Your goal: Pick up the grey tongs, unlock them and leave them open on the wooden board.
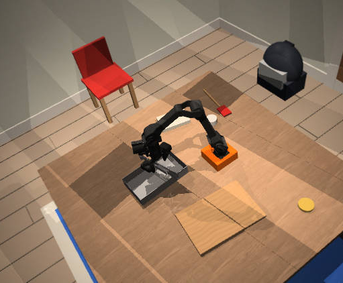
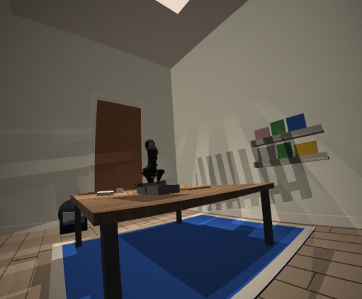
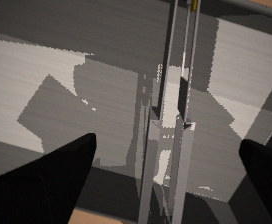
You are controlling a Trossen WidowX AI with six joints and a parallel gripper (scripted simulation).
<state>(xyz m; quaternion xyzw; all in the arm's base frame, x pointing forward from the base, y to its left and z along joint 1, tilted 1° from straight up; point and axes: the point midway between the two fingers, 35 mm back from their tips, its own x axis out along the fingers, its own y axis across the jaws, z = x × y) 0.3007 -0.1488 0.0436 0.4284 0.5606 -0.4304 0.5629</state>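
The grey roasting tin is 40 mm below my gripper tip and 40 mm ahead of it. Also, from my gripper tip: wooden board 400 mm to the left, 60 mm below, 60 mm behind; pale flat block 290 mm behind, 270 mm to the right, 60 mm below; white cylinder 450 mm behind, 100 mm to the right, 50 mm below.
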